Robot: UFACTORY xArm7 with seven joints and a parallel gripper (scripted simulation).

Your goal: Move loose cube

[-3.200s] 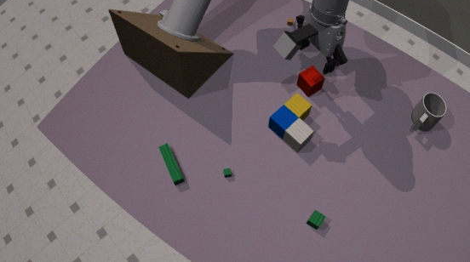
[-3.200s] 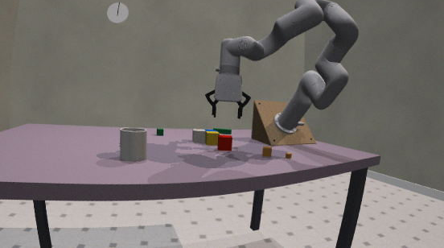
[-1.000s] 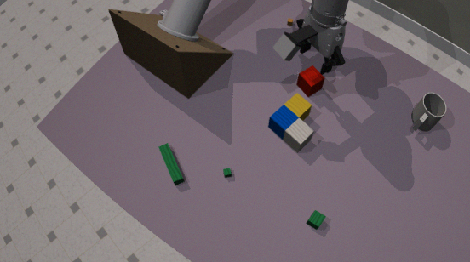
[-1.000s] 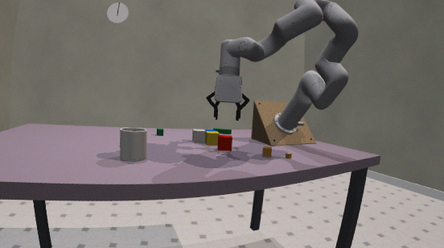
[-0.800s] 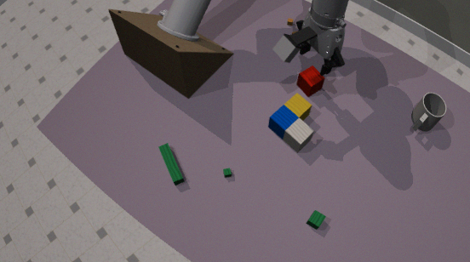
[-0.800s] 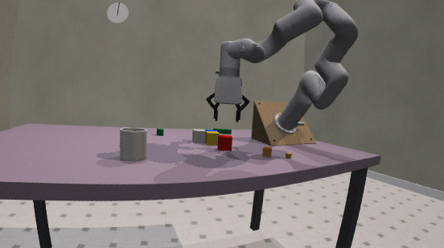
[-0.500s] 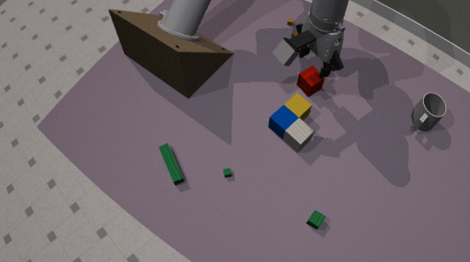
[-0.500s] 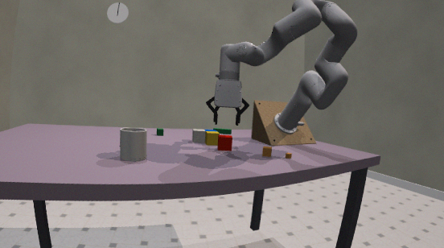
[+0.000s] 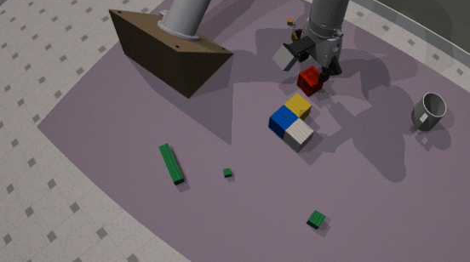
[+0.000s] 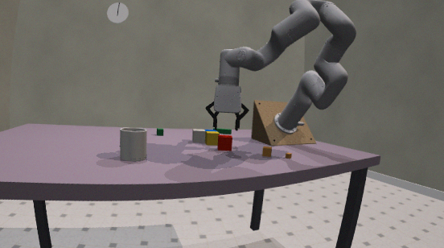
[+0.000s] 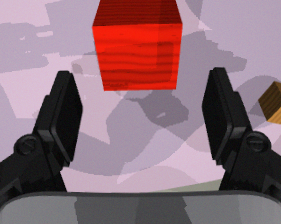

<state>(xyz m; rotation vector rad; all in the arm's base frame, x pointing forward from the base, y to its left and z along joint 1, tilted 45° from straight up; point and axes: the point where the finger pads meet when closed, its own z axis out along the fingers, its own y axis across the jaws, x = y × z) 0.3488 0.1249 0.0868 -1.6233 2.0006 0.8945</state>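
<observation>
Right now the red cube is 60 mm below my hand. The rest, counted from my hand: green bar 110 mm behind, 410 mm to the right, 80 mm below; then white cube 70 mm ahead, 150 mm to the right, 60 mm below.
</observation>
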